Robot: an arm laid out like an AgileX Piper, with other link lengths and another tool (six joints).
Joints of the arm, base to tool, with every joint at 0 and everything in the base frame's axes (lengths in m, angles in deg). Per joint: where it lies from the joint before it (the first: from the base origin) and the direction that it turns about. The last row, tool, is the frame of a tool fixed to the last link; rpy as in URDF.
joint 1: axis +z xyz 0 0 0.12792
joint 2: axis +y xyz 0 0 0
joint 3: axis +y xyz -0.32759 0 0.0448
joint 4: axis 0.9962 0 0.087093 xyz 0.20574 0 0.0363
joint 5: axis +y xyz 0 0 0
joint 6: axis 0.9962 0 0.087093 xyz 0.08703 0 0.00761
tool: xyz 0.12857 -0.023 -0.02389 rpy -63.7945 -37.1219 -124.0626
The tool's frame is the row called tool.
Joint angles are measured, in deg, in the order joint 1, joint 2, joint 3, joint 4, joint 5, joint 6. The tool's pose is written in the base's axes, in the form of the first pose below.
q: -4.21, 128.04, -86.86, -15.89, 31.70, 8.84
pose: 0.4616 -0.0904 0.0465; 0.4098 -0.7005 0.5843; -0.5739 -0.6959 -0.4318; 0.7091 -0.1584 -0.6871
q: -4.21, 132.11, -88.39, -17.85, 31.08, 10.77
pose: 0.4658 -0.0936 0.0206; 0.4264 -0.7100 0.5604; -0.5696 -0.6921 -0.4433; 0.7026 -0.1302 -0.6995
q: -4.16, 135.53, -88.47, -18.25, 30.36, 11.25
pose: 0.4619 -0.0929 -0.0066; 0.4578 -0.7147 0.5287; -0.5717 -0.6921 -0.4406; 0.6809 -0.1005 -0.7255
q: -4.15, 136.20, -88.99, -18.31, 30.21, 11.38
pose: 0.4638 -0.0929 -0.0102; 0.4573 -0.7151 0.5286; -0.5723 -0.6916 -0.4406; 0.6807 -0.1010 -0.7256
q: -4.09, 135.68, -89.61, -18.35, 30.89, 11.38
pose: 0.4662 -0.0933 -0.0040; 0.4508 -0.7152 0.5341; -0.5704 -0.6911 -0.4439; 0.6866 -0.1045 -0.7195
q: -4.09, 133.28, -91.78, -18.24, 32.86, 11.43
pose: 0.4759 -0.0955 0.0231; 0.4122 -0.7168 0.5624; -0.5691 -0.6846 -0.4555; 0.7115 -0.1323 -0.6901
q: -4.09, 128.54, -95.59, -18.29, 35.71, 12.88
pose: 0.4911 -0.0982 0.0772; 0.3140 -0.7227 0.6158; -0.5774 -0.6602 -0.4804; 0.7537 -0.2047 -0.6245
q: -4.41, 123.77, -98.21, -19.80, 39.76, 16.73
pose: 0.4896 -0.1059 0.1271; 0.2135 -0.7517 0.6240; -0.5916 -0.6078 -0.5297; 0.7774 -0.2561 -0.5745
